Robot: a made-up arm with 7 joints. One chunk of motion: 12 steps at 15 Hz.
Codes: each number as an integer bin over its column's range. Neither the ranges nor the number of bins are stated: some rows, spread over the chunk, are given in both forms.
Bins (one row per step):
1: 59 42 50 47 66 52
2: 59 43 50 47 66 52
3: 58 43 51 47 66 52
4: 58 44 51 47 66 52
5: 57 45 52 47 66 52
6: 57 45 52 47 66 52
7: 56 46 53 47 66 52
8: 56 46 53 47 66 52
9: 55 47 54 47 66 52
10: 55 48 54 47 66 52
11: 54 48 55 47 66 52
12: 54 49 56 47 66 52
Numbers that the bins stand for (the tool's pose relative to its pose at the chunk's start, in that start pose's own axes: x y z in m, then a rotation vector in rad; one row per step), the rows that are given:
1: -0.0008 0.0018 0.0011 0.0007 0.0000 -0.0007
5: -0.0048 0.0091 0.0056 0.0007 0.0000 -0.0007
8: -0.0069 0.0115 0.0078 0.0007 0.0000 -0.0007
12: -0.0109 0.0188 0.0144 0.0007 0.0000 -0.0007
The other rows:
2: -0.0008 0.0042 0.0011 0.0007 0.0000 -0.0007
3: -0.0028 0.0042 0.0033 0.0007 0.0000 -0.0007
4: -0.0028 0.0067 0.0033 0.0007 0.0000 -0.0007
6: -0.0048 0.0091 0.0056 0.0007 0.0000 -0.0007
7: -0.0069 0.0115 0.0078 0.0007 0.0000 -0.0007
9: -0.0089 0.0139 0.0100 0.0007 0.0000 -0.0007
10: -0.0089 0.0164 0.0100 0.0007 0.0000 -0.0007
11: -0.0109 0.0164 0.0122 0.0007 0.0000 -0.0007

